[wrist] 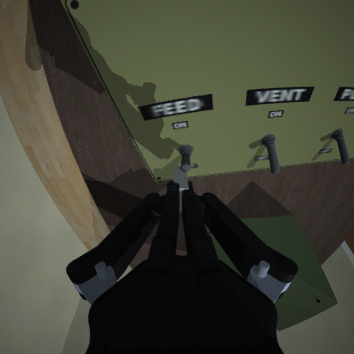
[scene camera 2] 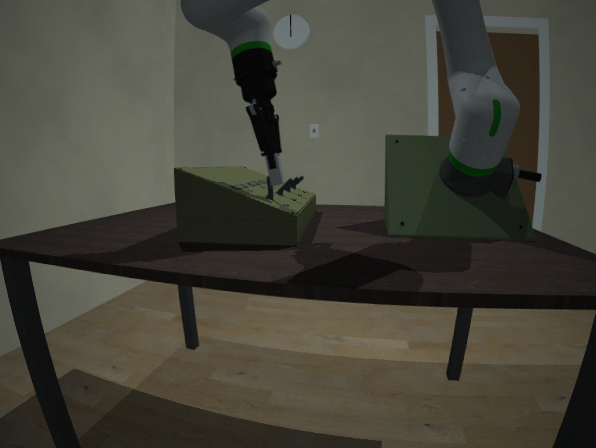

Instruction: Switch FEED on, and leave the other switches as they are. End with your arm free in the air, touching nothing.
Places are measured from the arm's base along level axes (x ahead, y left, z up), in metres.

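Pixels of known places: gripper, fingertip midpoint: [wrist: 179, 175] [scene camera 2: 278, 184]; arm's base, origin of the base link: [scene camera 2: 466, 175].
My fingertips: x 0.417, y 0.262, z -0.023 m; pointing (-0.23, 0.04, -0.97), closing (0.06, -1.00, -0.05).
Observation:
For each thing: its top centre in the pictures, then the offset to it from my fingertips. "pt": a spot on its surface instead. Level surfaces: height alone.
- FEED switch, middle of its top: [wrist: 185, 169] [scene camera 2: 270, 175] 0.022 m ahead, 0.006 m right, 0.018 m up
- VENT switch, surface spot: [wrist: 272, 154] pt 0.041 m ahead, 0.123 m right, 0.007 m down
- FEED label, middle of its top: [wrist: 175, 107] 0.089 m ahead, 0.010 m left, 0.001 m down
- dark table, its level: 0.118 m down
The FEED switch [scene camera 2: 270, 190] [wrist: 186, 158] has a dark lever that stands nearly upright in the scene view. The VENT switch [wrist: 272, 154] and the switch to its right [wrist: 341, 146] lean away from their ON labels, toward the panel's low edge. My gripper [scene camera 2: 275, 179] [wrist: 179, 175] is shut and empty. Its pale fingertips are right beside the FEED lever, on the side away from its ON label, and partly overlap the lever's tip in the wrist view. Whether they touch it cannot be told. The FEED label [wrist: 176, 106] is above its lever in the wrist view.
The switches are on a sloped olive console [scene camera 2: 235, 215] [wrist: 210, 45] on the dark table [scene camera 2: 240, 267]. A green box [scene camera 2: 410, 195] [wrist: 280, 245] stands to the right in the scene view, behind another grey-white arm part [scene camera 2: 482, 120]. Shadows fall across the table.

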